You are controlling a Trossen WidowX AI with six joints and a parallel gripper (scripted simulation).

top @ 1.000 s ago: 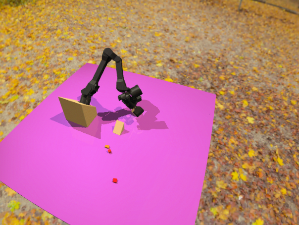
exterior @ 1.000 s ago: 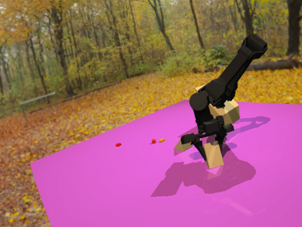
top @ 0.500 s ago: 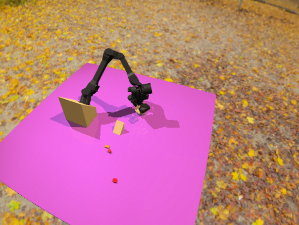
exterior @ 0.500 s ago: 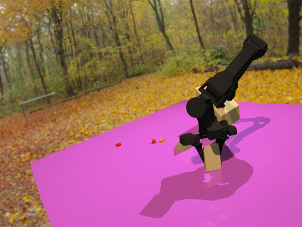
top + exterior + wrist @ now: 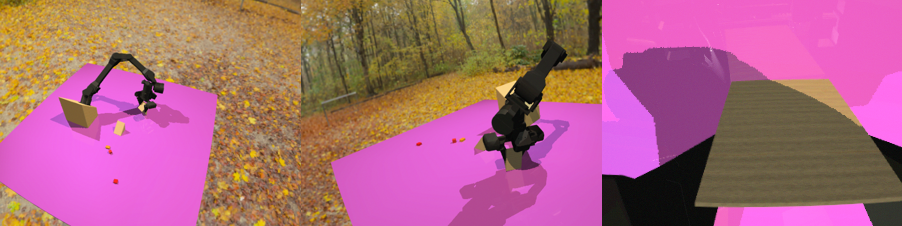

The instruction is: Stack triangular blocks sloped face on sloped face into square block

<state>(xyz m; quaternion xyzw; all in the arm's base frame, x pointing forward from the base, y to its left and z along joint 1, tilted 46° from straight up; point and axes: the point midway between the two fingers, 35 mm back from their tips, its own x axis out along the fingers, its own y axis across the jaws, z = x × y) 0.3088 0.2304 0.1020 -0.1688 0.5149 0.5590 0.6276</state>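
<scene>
Right now my gripper tip is 1 cm below the triangular block. From my gripper tip the other things lie so: tan wooden square block 6 cm behind, 20 cm to the right, 2 cm below; then orange piece 5 cm behind, 36 cm to the right, 3 cm below.
</scene>
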